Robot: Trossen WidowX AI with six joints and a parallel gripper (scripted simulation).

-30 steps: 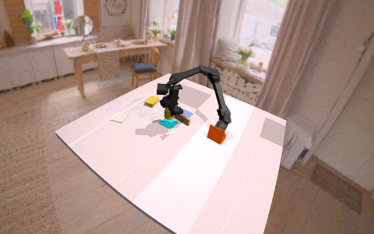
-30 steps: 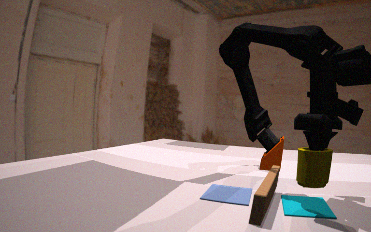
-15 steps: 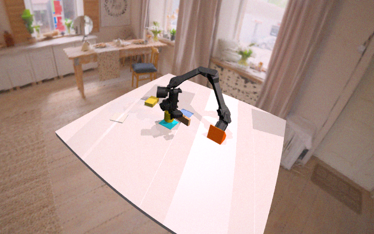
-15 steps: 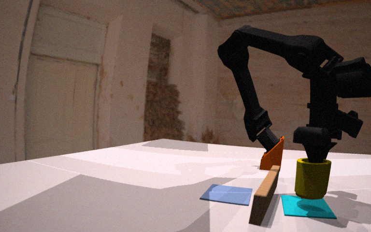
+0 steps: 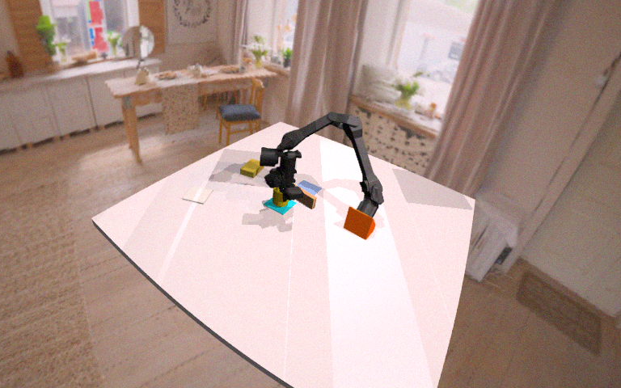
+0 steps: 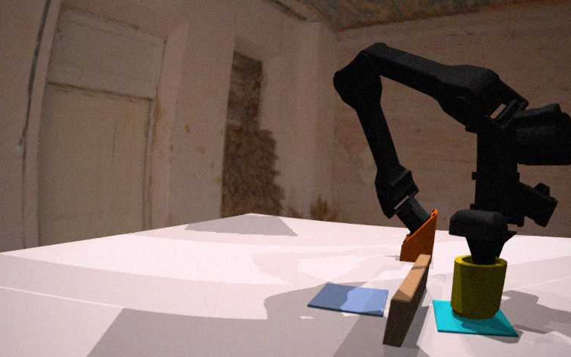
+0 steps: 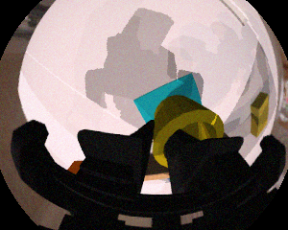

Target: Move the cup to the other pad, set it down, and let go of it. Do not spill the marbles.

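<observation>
Now: gripper tip 20 mm short of the yellow cup and 10 mm to the left of it. The rest, counted from my gripper tip: wooden bar: 20 mm ahead, 100 mm to the right, 20 mm below; then pale blue pad: 10 mm ahead, 180 mm to the right, 50 mm below; then cyan pad: 30 mm ahead, 10 mm to the right, 50 mm below.
</observation>
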